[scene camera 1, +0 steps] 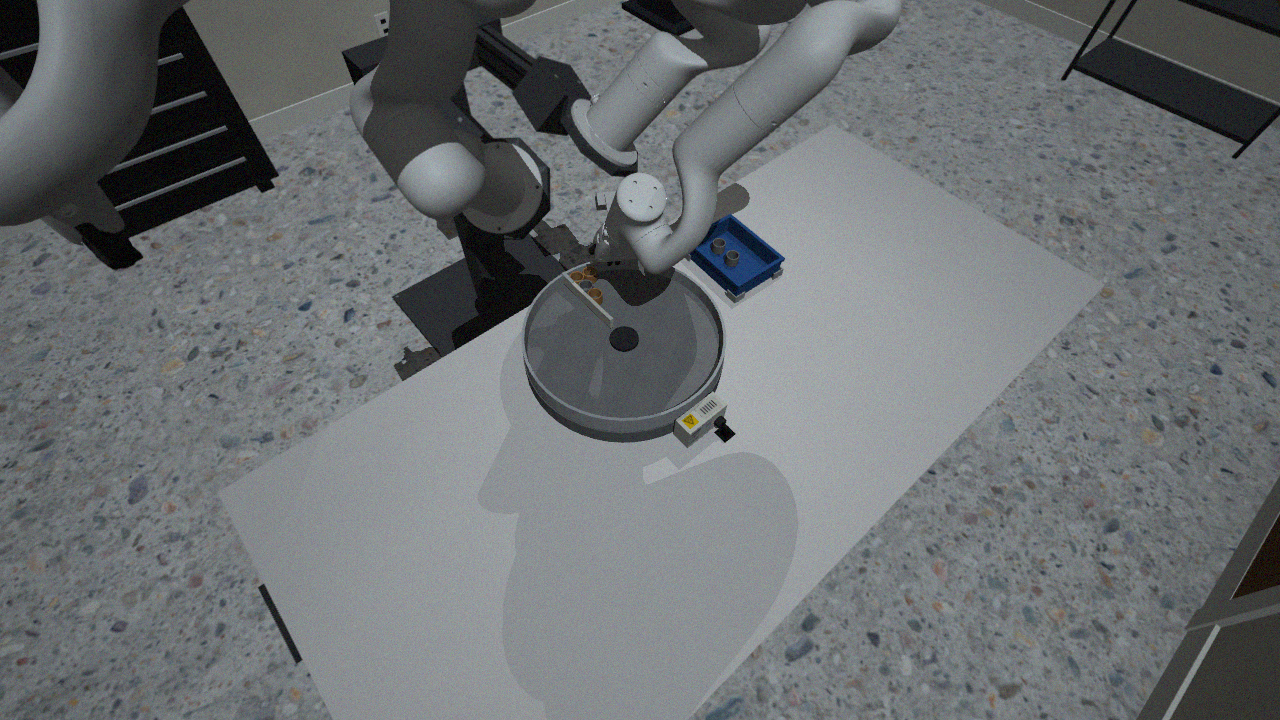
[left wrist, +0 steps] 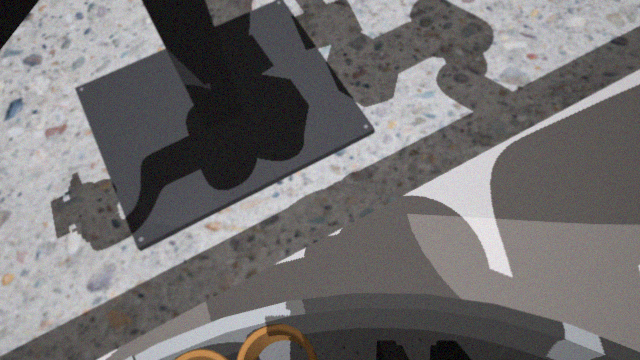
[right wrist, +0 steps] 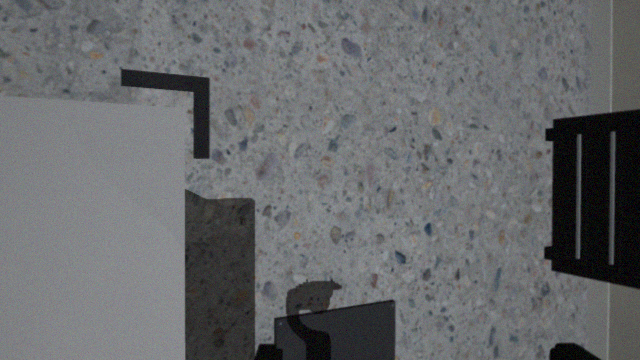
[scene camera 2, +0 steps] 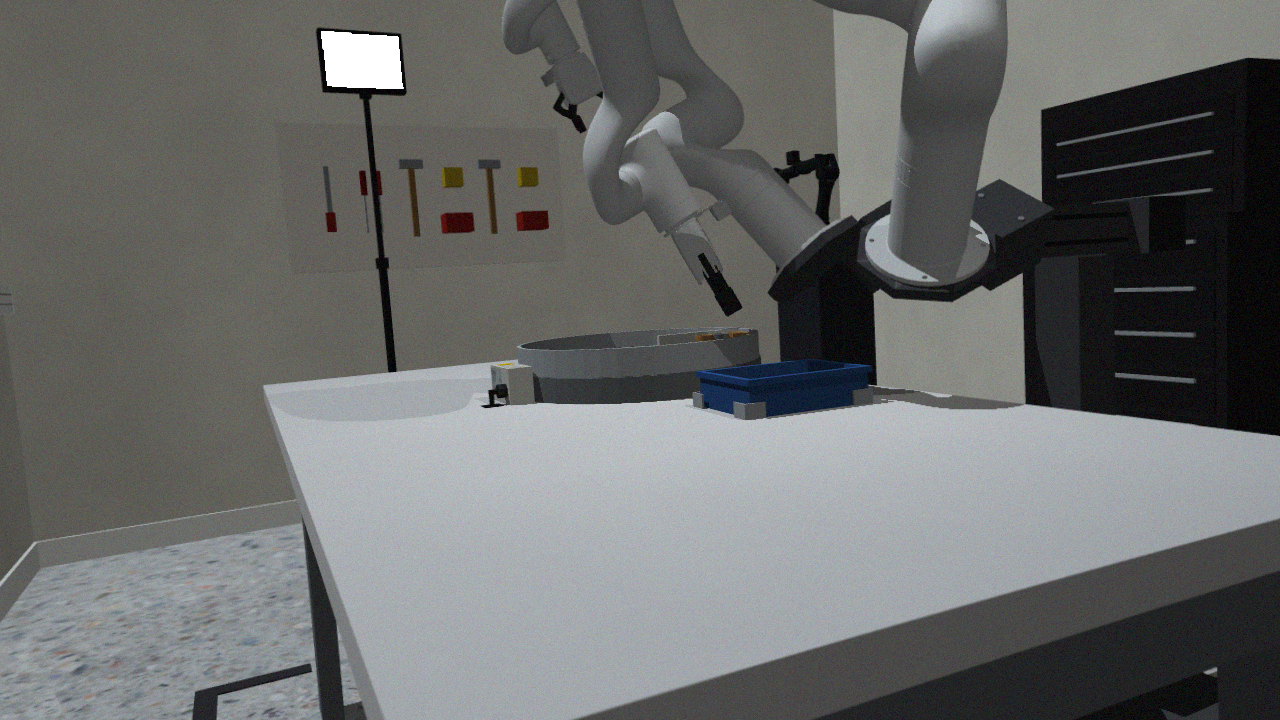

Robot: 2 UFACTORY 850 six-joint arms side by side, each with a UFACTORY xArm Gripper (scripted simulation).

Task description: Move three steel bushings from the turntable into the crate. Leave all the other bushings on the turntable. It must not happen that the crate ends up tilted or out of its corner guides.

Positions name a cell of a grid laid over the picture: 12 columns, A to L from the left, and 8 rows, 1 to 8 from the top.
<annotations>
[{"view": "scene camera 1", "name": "my right gripper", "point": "A3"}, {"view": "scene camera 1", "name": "blue crate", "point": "H3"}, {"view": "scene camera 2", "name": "my left gripper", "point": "G4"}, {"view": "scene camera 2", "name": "my right gripper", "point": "F2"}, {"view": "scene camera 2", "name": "blue crate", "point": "H5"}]
</annotations>
